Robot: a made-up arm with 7 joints.
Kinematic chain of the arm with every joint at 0, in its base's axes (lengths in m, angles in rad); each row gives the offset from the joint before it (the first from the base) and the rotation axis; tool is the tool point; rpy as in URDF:
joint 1: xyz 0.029 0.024 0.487 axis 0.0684 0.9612 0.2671
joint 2: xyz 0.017 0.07 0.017 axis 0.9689 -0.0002 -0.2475
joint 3: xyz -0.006 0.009 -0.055 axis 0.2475 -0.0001 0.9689
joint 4: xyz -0.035 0.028 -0.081 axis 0.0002 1 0
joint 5: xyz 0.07 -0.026 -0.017 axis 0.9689 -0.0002 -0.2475
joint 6: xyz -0.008 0.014 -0.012 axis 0.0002 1 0
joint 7: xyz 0.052 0 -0.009 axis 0.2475 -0.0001 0.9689
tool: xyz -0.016 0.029 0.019 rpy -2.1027 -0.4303 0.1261
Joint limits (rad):
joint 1: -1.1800..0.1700
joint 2: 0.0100..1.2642
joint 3: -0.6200..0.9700
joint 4: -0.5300..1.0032
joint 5: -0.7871..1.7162
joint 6: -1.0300..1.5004
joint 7: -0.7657..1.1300
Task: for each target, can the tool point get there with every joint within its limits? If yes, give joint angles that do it. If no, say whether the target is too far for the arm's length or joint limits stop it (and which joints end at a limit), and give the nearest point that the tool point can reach.
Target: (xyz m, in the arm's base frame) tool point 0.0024 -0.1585 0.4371
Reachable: no: joint limits stop it (at a limit: joint 1, joint 2, joint 3, joint 5, joint 7) | nearest point 0.0420 0.0241 0.3929 | short by 0.192 m
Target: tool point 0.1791 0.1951 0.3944
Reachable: yes | joints -0.7510 0.3839 0.4448 0.5663 -0.5776 -0.1008 0.6082
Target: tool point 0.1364 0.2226 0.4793
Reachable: yes | joints -0.4591 1.1110 0.0262 0.3440 0.5453 -0.6663 0.7810
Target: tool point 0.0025 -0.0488 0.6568
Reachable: no: joint limits stop it (at a limit: joint 1, joint 2, joint 3, joint 4, joint 5, joint 7) | nearest point 0.0944 0.0355 0.5384 | short by 0.172 m
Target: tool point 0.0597 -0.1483 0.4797
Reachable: no: joint limits stop it (at a limit: joint 1, joint 2, joint 3, joint 5, joint 7) | nearest point 0.1301 -0.0125 0.4846 | short by 0.153 m
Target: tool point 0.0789 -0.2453 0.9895
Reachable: no: too far | nearest point 0.1391 0.0201 0.5471 | short by 0.519 m
